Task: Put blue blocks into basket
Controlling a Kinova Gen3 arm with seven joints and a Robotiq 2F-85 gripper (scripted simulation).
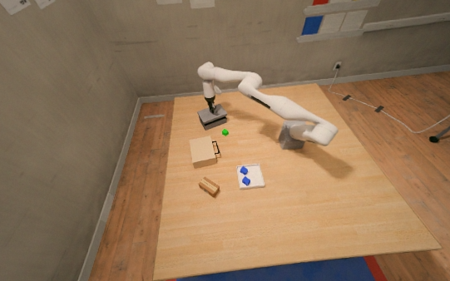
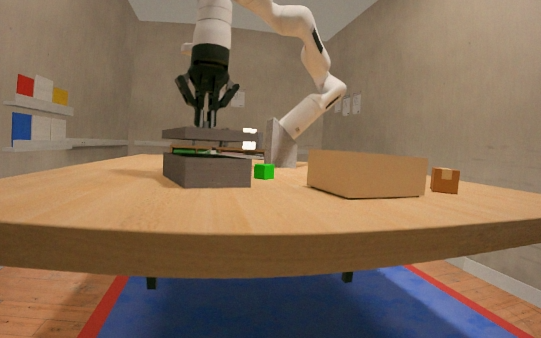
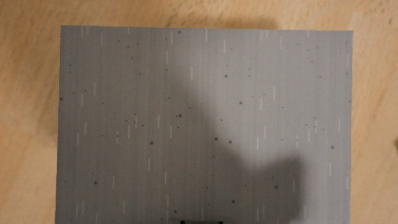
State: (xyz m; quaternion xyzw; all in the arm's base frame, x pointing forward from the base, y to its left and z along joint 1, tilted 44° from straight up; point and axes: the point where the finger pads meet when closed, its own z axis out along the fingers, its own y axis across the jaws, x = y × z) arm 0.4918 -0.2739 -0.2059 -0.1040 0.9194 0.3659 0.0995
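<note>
Now: the grey lid 3 cm below my hand. From my hand the other things lie so: metal box (9 cm below); green block (15 cm to the left, 10 cm below, 7 cm behind); drawer (29 cm to the left, 9 cm below, 9 cm ahead).
</note>
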